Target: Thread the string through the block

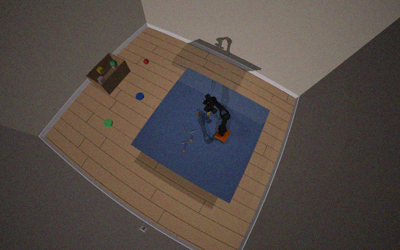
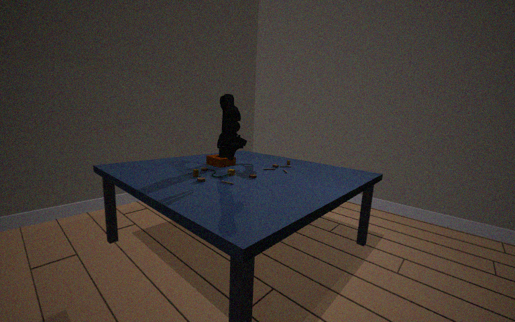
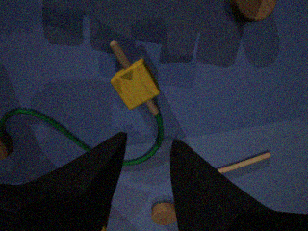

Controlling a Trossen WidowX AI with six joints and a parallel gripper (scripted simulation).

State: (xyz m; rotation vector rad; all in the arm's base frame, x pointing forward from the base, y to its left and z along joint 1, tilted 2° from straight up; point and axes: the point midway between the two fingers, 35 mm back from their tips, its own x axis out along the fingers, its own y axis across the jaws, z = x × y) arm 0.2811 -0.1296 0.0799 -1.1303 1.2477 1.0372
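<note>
Right now the yellow wooden block is 80 mm below my gripper tip, 20 mm to the left of it and 10 mm behind it. Also, from my gripper tip: thin wooden stick: 80 mm below; yellow cylinder: 170 mm to the right, 70 mm below, 70 mm behind.
</note>
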